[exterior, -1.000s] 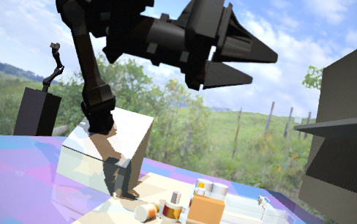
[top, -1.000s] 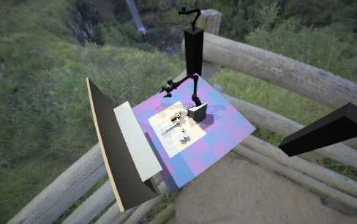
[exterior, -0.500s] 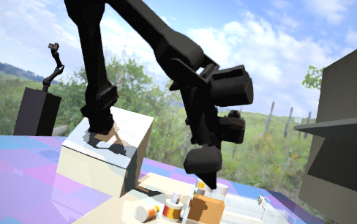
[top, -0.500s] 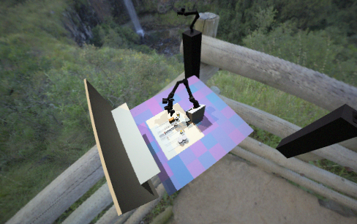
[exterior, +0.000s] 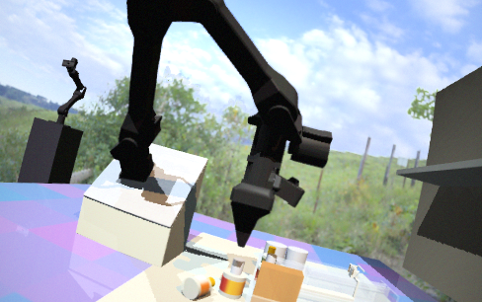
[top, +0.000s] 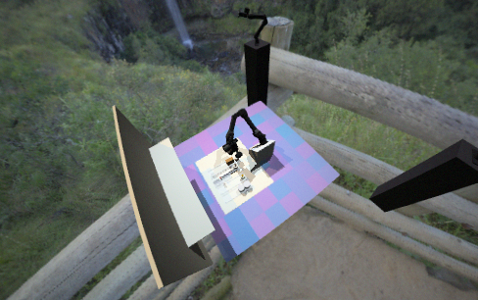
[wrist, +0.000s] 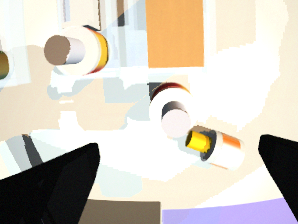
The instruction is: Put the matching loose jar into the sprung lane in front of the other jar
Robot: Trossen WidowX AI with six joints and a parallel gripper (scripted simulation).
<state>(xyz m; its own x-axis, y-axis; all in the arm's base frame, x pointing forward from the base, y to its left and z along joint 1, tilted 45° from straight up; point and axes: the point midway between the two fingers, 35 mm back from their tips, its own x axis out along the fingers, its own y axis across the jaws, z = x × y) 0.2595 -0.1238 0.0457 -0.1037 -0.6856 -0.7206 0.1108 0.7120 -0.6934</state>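
My gripper tip is 80 mm short of the tan block, 60 mm above it and 10 mm to the left of it. Also, from my gripper tip: clear lane 220 mm ahead, 80 mm to the left, 80 mm below.
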